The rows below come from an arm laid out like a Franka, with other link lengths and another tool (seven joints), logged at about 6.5 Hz.
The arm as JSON. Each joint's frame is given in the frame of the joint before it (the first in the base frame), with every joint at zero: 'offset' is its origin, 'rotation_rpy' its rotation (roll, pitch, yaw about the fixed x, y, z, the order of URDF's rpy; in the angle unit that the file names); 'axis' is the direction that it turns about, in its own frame. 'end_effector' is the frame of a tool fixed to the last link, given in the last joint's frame.
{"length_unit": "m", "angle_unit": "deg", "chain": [
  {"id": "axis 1", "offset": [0.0, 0.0, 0.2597], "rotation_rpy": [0.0, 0.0, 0.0], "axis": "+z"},
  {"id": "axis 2", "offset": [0.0, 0.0, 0.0], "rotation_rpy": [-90.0, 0.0, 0.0], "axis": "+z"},
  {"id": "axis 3", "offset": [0.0, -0.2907, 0.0], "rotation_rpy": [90.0, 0.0, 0.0], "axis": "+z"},
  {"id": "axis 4", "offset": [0.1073, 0.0, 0.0], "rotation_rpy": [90.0, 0.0, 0.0], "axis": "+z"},
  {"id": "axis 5", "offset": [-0.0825, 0.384, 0.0], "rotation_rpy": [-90.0, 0.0, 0.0], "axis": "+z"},
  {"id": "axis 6", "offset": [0.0, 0.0, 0.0], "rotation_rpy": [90.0, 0.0, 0.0], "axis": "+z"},
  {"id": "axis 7", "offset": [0.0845, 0.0, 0.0], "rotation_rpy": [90.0, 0.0, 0.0], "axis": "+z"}
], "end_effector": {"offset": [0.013, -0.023, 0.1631], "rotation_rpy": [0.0, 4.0, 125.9]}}
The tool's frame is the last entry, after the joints.
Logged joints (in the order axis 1, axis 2, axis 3, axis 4, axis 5, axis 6, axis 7), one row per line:
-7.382, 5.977, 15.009, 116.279, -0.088, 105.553, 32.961
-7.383, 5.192, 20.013, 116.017, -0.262, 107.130, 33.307
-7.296, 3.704, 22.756, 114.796, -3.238, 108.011, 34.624
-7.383, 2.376, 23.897, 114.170, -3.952, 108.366, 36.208
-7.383, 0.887, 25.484, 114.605, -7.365, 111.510, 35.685
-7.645, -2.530, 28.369, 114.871, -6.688, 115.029, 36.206
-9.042, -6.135, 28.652, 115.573, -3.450, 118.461, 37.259
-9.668, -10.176, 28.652, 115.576, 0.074, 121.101, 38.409
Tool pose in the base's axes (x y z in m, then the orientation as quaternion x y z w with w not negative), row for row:
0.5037, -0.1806, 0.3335, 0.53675, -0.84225, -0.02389, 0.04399
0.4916, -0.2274, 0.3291, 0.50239, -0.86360, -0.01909, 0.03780
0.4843, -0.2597, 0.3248, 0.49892, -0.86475, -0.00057, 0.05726
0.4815, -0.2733, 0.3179, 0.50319, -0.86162, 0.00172, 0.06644
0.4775, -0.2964, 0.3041, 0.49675, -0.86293, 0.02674, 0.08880
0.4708, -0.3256, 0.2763, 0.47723, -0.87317, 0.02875, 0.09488
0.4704, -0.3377, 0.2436, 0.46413, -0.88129, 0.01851, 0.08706
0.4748, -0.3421, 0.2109, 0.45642, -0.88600, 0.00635, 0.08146
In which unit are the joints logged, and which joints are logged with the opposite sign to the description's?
The joints are logged in degrees. Opposite sign: axis 2, axis 3, axis 4, axis 7.
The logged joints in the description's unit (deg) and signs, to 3 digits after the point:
-7.382, -5.977, -15.009, -116.279, -0.088, 105.553, -32.961
-7.383, -5.192, -20.013, -116.017, -0.262, 107.130, -33.307
-7.296, -3.704, -22.756, -114.796, -3.238, 108.011, -34.624
-7.383, -2.376, -23.897, -114.170, -3.952, 108.366, -36.208
-7.383, -0.887, -25.484, -114.605, -7.365, 111.510, -35.685
-7.645, 2.530, -28.369, -114.871, -6.688, 115.029, -36.206
-9.042, 6.135, -28.652, -115.573, -3.450, 118.461, -37.259
-9.668, 10.176, -28.652, -115.576, 0.074, 121.101, -38.409

